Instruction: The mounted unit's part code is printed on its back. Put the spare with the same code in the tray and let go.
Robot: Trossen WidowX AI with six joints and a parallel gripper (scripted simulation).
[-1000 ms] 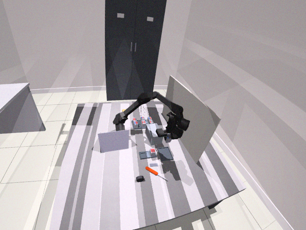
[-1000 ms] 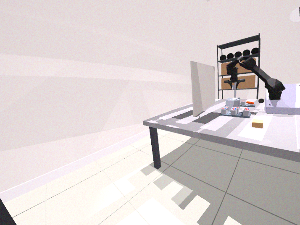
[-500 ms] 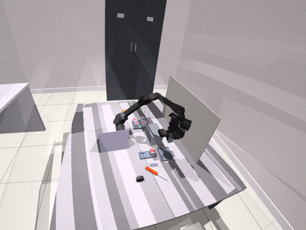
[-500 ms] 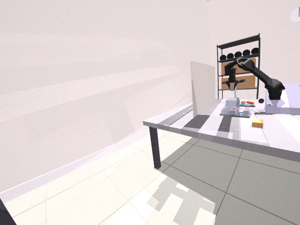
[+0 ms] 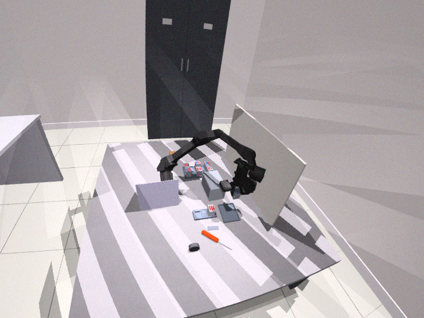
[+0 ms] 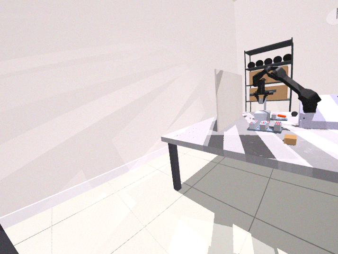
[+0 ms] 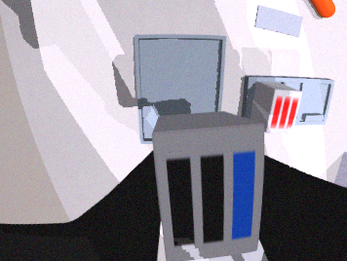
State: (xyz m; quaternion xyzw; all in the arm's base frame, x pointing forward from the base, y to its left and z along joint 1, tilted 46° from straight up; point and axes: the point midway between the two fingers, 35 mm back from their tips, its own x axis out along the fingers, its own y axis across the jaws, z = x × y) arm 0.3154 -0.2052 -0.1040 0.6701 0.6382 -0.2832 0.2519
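My gripper tip is 150 mm above the tray. Also, from my gripper tip: grey spare block 30 mm above; then holder 140 mm below, 140 mm behind, 30 mm to the left; then grey mounted unit 200 mm to the left, 100 mm below, 30 mm behind.
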